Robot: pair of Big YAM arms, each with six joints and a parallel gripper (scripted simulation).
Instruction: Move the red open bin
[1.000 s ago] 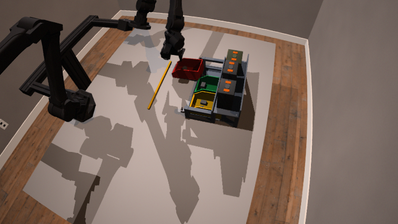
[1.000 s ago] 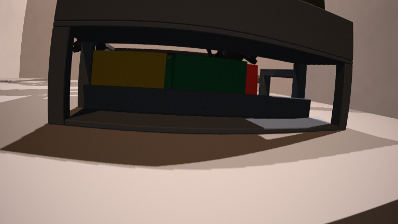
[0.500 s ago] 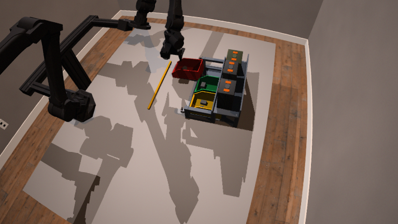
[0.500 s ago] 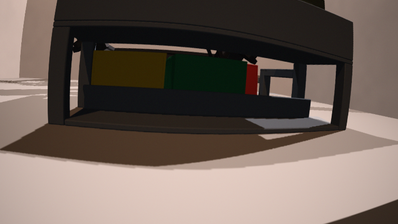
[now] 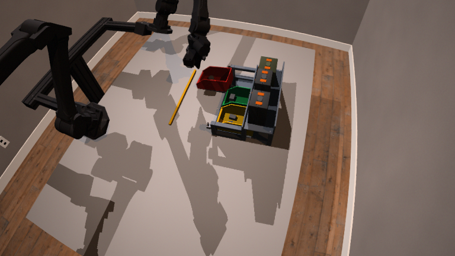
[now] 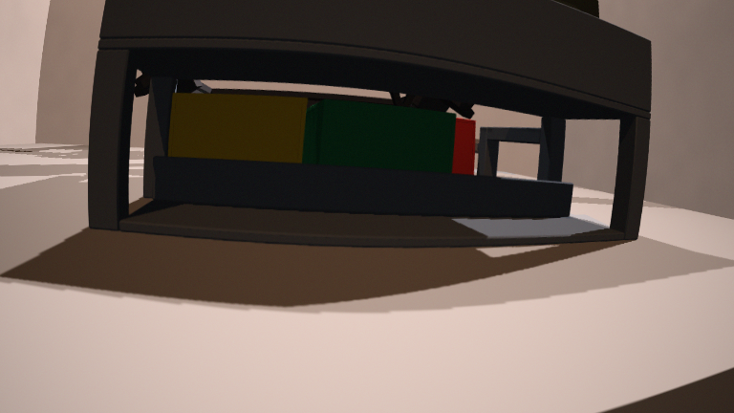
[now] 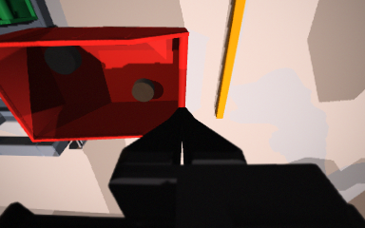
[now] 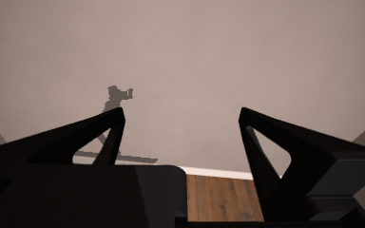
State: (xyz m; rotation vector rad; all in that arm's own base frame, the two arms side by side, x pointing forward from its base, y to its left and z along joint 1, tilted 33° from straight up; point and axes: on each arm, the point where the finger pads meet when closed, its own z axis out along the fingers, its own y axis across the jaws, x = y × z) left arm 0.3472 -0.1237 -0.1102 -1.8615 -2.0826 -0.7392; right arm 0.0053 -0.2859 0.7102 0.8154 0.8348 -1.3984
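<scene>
Now: left hand 80 mm short of the red open bin and 60 mm above it. From my left hand the other things lie so: grey shelf 280 mm ahead, 100 mm to the right, 40 mm below; green bin 250 mm ahead, 110 mm to the right, 70 mm below.
</scene>
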